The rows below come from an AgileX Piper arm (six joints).
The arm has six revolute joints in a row. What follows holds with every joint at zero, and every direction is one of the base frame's.
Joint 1 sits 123.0 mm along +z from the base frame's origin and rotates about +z.
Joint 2 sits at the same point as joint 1 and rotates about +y.
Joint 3 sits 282.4 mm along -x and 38.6 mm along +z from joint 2 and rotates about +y.
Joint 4 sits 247.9 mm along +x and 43.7 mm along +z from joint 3 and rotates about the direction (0.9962, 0, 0.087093).
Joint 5 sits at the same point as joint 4 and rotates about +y.
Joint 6 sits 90.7 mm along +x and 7.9 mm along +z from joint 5 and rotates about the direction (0.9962, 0, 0.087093).
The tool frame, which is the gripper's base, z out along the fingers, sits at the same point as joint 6; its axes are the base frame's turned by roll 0.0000, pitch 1.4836 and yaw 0.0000 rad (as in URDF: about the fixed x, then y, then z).
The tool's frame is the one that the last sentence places.
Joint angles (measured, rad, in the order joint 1, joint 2, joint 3, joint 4, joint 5, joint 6), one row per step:
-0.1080, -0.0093, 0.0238, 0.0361, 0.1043, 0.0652
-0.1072, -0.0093, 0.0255, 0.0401, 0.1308, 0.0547
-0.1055, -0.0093, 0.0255, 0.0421, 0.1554, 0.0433
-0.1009, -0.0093, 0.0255, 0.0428, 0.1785, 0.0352
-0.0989, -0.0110, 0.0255, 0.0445, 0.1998, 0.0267
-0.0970, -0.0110, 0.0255, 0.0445, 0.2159, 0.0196
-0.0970, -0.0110, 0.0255, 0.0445, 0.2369, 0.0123
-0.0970, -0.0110, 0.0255, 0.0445, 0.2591, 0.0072
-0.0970, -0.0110, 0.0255, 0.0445, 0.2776, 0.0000
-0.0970, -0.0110, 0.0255, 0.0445, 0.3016, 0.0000
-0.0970, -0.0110, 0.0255, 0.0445, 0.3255, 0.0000
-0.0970, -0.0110, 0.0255, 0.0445, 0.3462, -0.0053
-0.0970, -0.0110, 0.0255, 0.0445, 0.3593, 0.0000
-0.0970, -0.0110, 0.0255, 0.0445, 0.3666, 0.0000
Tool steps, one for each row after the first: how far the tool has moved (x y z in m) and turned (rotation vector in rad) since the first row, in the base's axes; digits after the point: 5 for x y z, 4 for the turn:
-0.00003, 0.00018, -0.00298, -0.0035, 0.0287, 0.0026
-0.00017, 0.00041, -0.00521, -0.0103, 0.0541, 0.0062
-0.00034, 0.00079, -0.00731, -0.0154, 0.0777, 0.0126
-0.00065, 0.00105, -0.00913, -0.0203, 0.0978, 0.0166
-0.00084, 0.00124, -0.01058, -0.0258, 0.1144, 0.0201
-0.00112, 0.00135, -0.01247, -0.0310, 0.1360, 0.0221
-0.00146, 0.00147, -0.01446, -0.0338, 0.1585, 0.0241
-0.00178, 0.00157, -0.01611, -0.0390, 0.1775, 0.0262
-0.00224, 0.00171, -0.01824, -0.0366, 0.2013, 0.0280
-0.00275, 0.00185, -0.02035, -0.0341, 0.2250, 0.0297
-0.00323, 0.00198, -0.02217, -0.0372, 0.2461, 0.0320
-0.00356, 0.00206, -0.02331, -0.0307, 0.2586, 0.0321
-0.00374, 0.00211, -0.02395, -0.0299, 0.2658, 0.0327

